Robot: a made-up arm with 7 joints.
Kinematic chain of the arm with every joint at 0, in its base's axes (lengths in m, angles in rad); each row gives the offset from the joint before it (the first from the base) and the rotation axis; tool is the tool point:
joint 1: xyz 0 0 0.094 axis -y
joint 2: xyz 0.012 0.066 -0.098 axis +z
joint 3: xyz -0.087 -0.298 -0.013 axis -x
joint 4: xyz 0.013 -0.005 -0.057 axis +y
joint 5: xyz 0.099 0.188 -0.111 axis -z
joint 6: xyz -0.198 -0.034 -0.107 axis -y
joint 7: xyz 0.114 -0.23 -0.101 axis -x
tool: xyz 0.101 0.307 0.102
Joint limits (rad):
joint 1: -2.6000..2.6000
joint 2: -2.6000..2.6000
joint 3: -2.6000..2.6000
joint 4: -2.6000..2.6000
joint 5: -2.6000..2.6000
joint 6: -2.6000..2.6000
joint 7: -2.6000..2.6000
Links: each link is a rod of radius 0.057 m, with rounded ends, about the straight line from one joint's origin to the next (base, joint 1, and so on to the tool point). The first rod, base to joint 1, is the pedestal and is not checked.
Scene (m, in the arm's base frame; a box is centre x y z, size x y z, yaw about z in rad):
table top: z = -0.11
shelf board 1: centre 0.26 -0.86 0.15 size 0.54 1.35 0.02 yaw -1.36
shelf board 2: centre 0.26 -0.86 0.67 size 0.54 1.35 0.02 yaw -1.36
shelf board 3: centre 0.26 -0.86 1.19 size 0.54 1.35 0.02 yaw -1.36
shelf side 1: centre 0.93 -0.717 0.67 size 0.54 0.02 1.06 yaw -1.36
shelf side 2: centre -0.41 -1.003 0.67 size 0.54 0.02 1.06 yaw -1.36
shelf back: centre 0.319 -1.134 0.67 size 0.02 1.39 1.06 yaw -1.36
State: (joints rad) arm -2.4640 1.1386 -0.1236 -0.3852 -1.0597 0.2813 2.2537
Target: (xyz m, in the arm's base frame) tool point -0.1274 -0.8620 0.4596
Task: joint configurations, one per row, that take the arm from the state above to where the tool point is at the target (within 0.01 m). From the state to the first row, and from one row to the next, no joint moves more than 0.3 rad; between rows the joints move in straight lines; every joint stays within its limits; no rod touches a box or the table.
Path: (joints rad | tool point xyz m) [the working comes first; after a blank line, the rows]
Joints at the target: -2.6000 -0.1530 0.7575 0.1906 -0.1672 0.1115 2.6000
Straight joint move there: touches shelf side 2.

1: -2.4867 0.8523 -0.0606 -0.3102 -0.8873 0.4015 2.2094 | -0.7154 0.3431 0.1760
2: -2.5093 0.5661 0.0025 -0.2352 -0.7148 0.5217 2.1650 | -0.7617 0.1185 0.1717
3: -2.5320 0.2798 0.0655 -0.1602 -0.5424 0.6419 2.1207 | -0.7297 -0.1119 0.2074
4: -2.5547 -0.0065 0.1286 -0.0852 -0.3699 0.7621 2.0764 | -0.6166 -0.3138 0.2776
5: -2.5773 -0.2928 0.1916 -0.0102 -0.1975 0.8822 2.0320 | -0.4330 -0.4520 0.3686
6: -2.6000 -0.5790 0.2547 0.0648 -0.0251 1.0024 1.9877 | -0.2050 -0.4994 0.4596
7: -2.6000 -0.4370 0.4223 0.1067 -0.0724 0.7055 2.1918 | -0.2137 -0.6158 0.5335
8: -2.6000 -0.2950 0.5899 0.1487 -0.1198 0.4085 2.3959 | -0.1787 -0.7443 0.5395
9: -2.6000 -0.1530 0.7575 0.1906 -0.1672 0.1115 2.6000 | -0.1274 -0.8620 0.4596

